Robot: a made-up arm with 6 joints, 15 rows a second.
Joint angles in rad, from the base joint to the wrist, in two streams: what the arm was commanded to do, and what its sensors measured. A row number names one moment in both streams.
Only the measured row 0 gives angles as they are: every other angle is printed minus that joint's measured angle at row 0.
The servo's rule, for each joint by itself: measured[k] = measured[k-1] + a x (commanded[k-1-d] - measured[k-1]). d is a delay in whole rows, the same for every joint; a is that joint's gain. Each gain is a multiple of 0.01, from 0.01 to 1. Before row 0 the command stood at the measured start. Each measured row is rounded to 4 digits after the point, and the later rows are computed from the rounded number. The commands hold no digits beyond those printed.
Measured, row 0:
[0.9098 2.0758 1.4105 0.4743 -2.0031 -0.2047]
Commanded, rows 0 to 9:
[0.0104 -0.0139 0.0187 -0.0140 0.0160 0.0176]
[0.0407 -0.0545 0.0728 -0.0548 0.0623 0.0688]
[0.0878 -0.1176 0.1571 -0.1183 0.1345 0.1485]
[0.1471 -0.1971 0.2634 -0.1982 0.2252 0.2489]
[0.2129 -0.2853 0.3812 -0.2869 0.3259 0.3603]
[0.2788 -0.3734 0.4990 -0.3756 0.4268 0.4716]
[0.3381 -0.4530 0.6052 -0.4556 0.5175 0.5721]
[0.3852 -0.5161 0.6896 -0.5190 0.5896 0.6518]
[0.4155 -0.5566 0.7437 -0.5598 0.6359 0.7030]
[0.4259 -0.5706 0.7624 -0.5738 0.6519 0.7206]
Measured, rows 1 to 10:
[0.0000 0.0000 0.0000 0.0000 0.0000 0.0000]
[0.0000 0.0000 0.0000 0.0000 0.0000 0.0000]
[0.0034 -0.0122 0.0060 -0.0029 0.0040 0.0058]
[0.0157 -0.0494 0.0274 -0.0138 0.0186 0.0266]
[0.0395 -0.1094 0.0689 -0.0357 0.0476 0.0668]
[0.0750 -0.1866 0.1311 -0.0698 0.0920 0.1269]
[0.1205 -0.2735 0.2111 -0.1154 0.1505 0.2039]
[0.1727 -0.3614 0.3032 -0.1700 0.2196 0.2922]
[0.2273 -0.4420 0.3998 -0.2300 0.2941 0.3846]
[0.2794 -0.5072 0.4925 -0.2907 0.3680 0.4728]
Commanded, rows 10 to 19:
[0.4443 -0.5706 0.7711 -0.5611 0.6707 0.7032]
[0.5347 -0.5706 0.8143 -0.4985 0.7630 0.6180]
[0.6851 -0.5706 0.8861 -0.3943 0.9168 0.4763]
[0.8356 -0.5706 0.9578 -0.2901 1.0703 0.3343]
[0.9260 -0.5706 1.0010 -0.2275 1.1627 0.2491]
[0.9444 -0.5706 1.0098 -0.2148 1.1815 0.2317]
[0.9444 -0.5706 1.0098 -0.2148 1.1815 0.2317]
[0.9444 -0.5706 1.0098 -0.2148 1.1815 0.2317]
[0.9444 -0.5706 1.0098 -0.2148 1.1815 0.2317]
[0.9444 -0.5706 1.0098 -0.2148 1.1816 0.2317]
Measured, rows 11 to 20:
[0.3243 -0.5507 0.5729 -0.3472 0.4350 0.5488]
[0.3578 -0.5682 0.6335 -0.3948 0.4892 0.6055]
[0.3863 -0.5703 0.6775 -0.4297 0.5346 0.6377]
[0.4353 -0.5706 0.7213 -0.4441 0.5917 0.6312]
[0.5177 -0.5706 0.7740 -0.4336 0.6730 0.5801]
[0.6226 -0.5706 0.8328 -0.4035 0.7723 0.4990]
[0.7227 -0.5706 0.8866 -0.3665 0.8699 0.4165]
[0.7959 -0.5706 0.9260 -0.3346 0.9478 0.3555]
[0.8449 -0.5706 0.9528 -0.3094 1.0062 0.3146]
[0.8777 -0.5706 0.9710 -0.2895 1.0500 0.2872]

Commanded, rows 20 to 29:
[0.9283 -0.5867 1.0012 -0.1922 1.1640 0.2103]
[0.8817 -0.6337 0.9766 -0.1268 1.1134 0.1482]
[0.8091 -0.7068 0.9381 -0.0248 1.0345 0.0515]
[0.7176 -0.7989 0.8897 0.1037 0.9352 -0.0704]
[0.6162 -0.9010 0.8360 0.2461 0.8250 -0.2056]
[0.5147 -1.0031 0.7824 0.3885 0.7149 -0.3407]
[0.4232 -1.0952 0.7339 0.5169 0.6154 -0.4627]
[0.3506 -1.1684 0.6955 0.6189 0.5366 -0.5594]
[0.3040 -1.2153 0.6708 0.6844 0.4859 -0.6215]
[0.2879 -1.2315 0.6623 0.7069 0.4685 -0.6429]
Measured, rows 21 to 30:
[0.8997 -0.5706 0.9834 -0.2738 1.0829 0.2689]
[0.9145 -0.5706 0.9918 -0.2614 1.1076 0.2566]
[0.9191 -0.5848 0.9948 -0.2469 1.1217 0.2413]
[0.9068 -0.6278 0.9890 -0.2217 1.1196 0.2106]
[0.8746 -0.6973 0.9727 -0.1804 1.0983 0.1581]
[0.8228 -0.7867 0.9461 -0.1207 1.0575 0.0827]
[0.7546 -0.8873 0.9109 -0.0437 0.9994 -0.0124]
[0.6754 -0.9892 0.8698 0.0471 0.9283 -0.1207]
[0.5922 -1.0825 0.8263 0.1458 0.8501 -0.2336]
[0.5125 -1.1581 0.7844 0.2452 0.7717 -0.3411]

